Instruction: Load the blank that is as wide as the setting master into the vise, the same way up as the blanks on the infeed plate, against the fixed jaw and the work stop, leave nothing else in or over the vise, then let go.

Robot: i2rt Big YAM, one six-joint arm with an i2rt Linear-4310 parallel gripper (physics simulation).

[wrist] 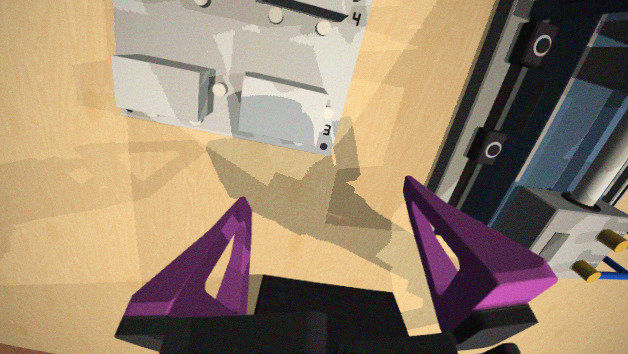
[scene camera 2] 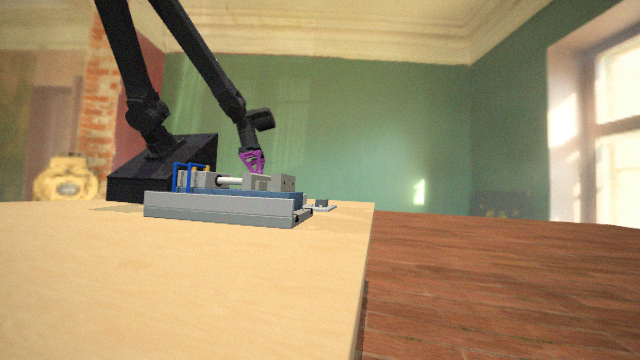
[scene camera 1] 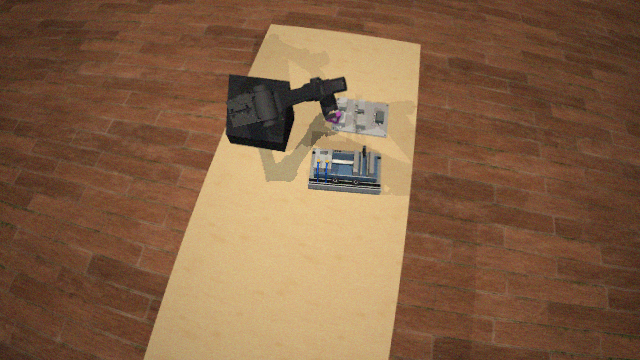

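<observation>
My gripper is open and empty, low beside the number 3 end of the grey infeed plate. In the wrist view, a pale blank sits by number 3 and another pale blank sits left of it. A dark grey block stands at the plate's far end. The blue and grey vise has a moving jaw and a fixed jaw. What lies between the jaws is unclear. I cannot tell which piece is the setting master.
The vise's cylinder block, with brass fittings and blue hoses, is right of my fingers in the wrist view. A dark upright part rises at the vise's jaws. The arm's black base stands behind.
</observation>
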